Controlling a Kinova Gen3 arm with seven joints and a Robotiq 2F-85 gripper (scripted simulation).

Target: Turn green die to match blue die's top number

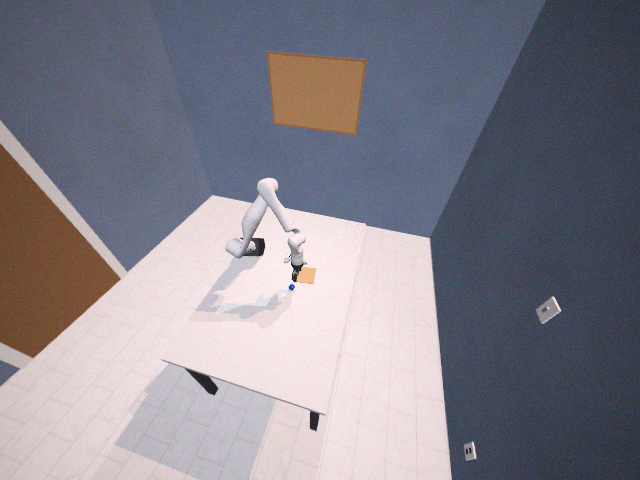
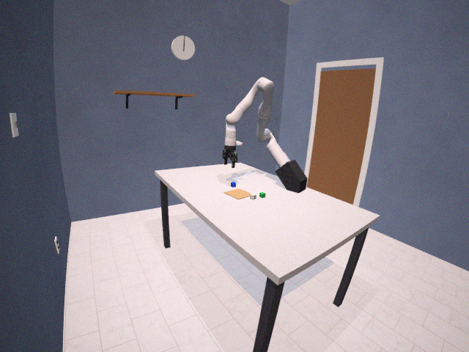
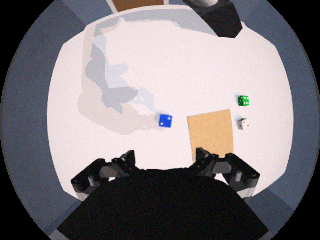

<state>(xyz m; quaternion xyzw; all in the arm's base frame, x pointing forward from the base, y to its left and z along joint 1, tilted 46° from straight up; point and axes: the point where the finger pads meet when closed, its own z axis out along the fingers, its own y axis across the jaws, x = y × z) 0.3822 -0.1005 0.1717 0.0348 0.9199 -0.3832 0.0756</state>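
Now: the tan mat 2 cm ahead of my hand, 14 cm to the left of it and 16 cm below it. Round my hand: white die (25 cm to the left, 14 cm below); green die (7 cm behind, 26 cm to the left, 14 cm below); blue die (5 cm behind, 1 cm to the left, 14 cm below).
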